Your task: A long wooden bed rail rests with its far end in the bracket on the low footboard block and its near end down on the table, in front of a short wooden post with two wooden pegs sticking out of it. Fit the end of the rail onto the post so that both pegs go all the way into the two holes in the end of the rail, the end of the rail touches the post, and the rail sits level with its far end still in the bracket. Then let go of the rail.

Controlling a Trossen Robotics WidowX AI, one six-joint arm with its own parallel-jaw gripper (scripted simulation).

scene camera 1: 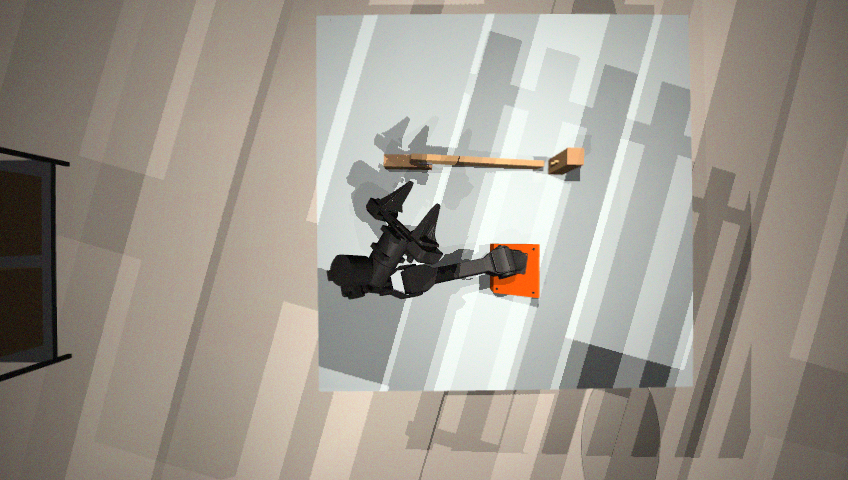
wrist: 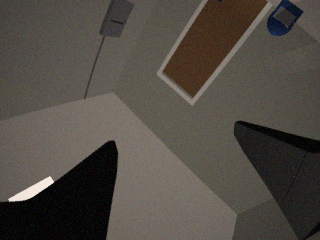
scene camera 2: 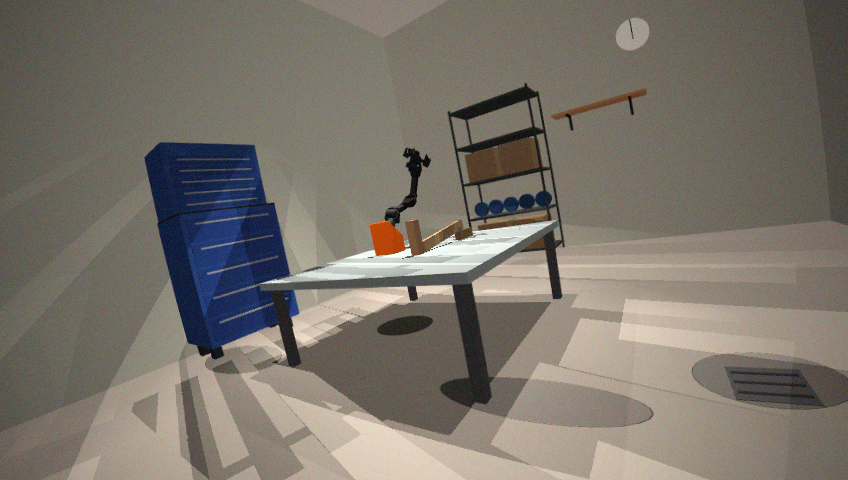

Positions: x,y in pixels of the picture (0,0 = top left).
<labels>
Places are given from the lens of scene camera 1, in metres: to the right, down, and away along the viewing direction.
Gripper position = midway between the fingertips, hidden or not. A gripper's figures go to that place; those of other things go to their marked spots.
my gripper [scene camera 1: 424,192]: 0.00, -0.09, 0.72
wooden rail [scene camera 1: 414,158]: -0.03, -0.25, 1.21
</labels>
